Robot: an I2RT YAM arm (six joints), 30 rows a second.
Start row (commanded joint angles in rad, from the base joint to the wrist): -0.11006, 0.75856, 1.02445, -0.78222, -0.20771, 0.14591
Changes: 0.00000, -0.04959, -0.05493, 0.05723, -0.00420, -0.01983; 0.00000, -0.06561, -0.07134, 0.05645, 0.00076, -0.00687; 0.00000, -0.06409, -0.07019, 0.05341, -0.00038, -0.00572; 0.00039, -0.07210, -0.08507, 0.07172, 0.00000, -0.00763; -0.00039, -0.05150, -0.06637, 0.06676, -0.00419, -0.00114; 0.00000, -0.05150, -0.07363, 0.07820, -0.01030, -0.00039; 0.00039, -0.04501, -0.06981, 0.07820, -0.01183, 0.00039; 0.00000, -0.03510, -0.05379, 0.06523, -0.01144, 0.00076
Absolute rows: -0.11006, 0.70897, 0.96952, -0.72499, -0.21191, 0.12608; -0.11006, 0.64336, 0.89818, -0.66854, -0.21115, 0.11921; -0.11006, 0.57927, 0.82799, -0.61513, -0.21153, 0.11349; -0.10967, 0.50717, 0.74292, -0.54341, -0.21153, 0.10586; -0.11006, 0.45567, 0.67655, -0.47665, -0.21572, 0.10472; -0.11006, 0.40417, 0.60292, -0.39845, -0.22602, 0.10433; -0.10967, 0.35916, 0.53311, -0.32025, -0.23785, 0.10472; -0.10967, 0.32406, 0.47932, -0.25502, -0.24929, 0.10548
